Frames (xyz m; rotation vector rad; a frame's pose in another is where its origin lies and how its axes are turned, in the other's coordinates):
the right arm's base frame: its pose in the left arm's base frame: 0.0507 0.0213 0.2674 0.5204 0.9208 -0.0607
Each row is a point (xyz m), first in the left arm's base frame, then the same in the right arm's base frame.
Working: the left arm's base frame: its pose in the right arm's base frame: 0.1719 -0.1400 -0.1593 -0.5204 -0.9208 0.0607

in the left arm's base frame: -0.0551 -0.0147 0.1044
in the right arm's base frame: 0.0550 -0.1255 -0.1424
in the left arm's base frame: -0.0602 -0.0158 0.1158
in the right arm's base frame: 0.0429 -0.1233 -0.1401
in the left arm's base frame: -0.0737 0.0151 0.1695
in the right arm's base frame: -0.0016 -0.0782 -0.1378
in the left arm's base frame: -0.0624 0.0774 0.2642
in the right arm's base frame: -0.0574 0.0175 -0.1111
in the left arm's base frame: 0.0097 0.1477 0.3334
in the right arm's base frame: -0.0549 0.1262 -0.0554
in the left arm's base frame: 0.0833 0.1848 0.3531
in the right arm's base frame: -0.0187 0.1863 -0.0079
